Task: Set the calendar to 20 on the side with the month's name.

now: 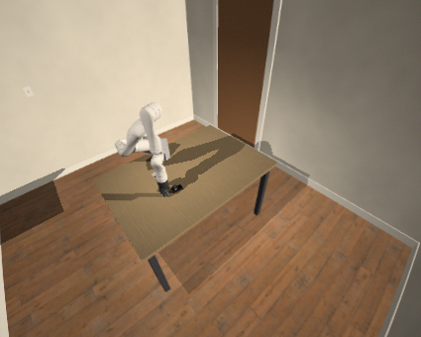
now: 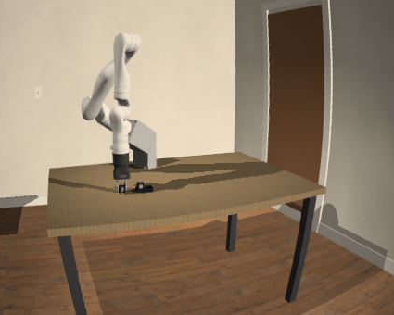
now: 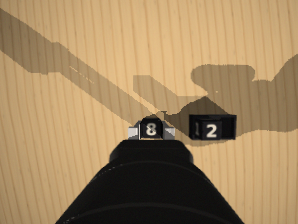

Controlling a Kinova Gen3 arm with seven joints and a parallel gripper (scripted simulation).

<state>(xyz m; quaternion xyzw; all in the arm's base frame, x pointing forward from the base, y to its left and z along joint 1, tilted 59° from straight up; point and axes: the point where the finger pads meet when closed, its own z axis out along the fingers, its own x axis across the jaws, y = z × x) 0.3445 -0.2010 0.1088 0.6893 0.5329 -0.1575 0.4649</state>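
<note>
My hand is 10 mm above the dark cube. Round my hand: dark tray 40 mm ahead, 100 mm to the left, 20 mm below.
</note>
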